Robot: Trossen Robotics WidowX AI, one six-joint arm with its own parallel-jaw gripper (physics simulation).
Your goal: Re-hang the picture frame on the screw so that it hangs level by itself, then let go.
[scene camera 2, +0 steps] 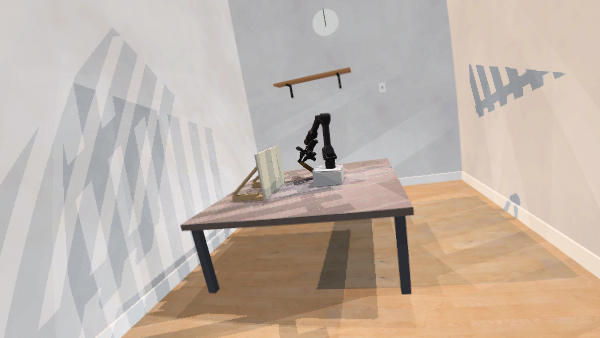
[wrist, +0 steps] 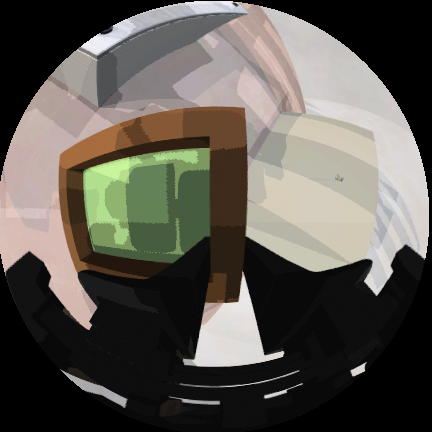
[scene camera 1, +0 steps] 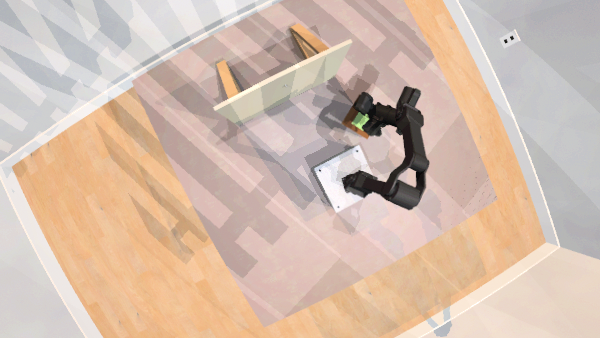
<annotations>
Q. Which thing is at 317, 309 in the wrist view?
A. My gripper.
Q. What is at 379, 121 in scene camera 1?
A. My gripper.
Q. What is my gripper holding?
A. A brown picture frame.
</annotations>
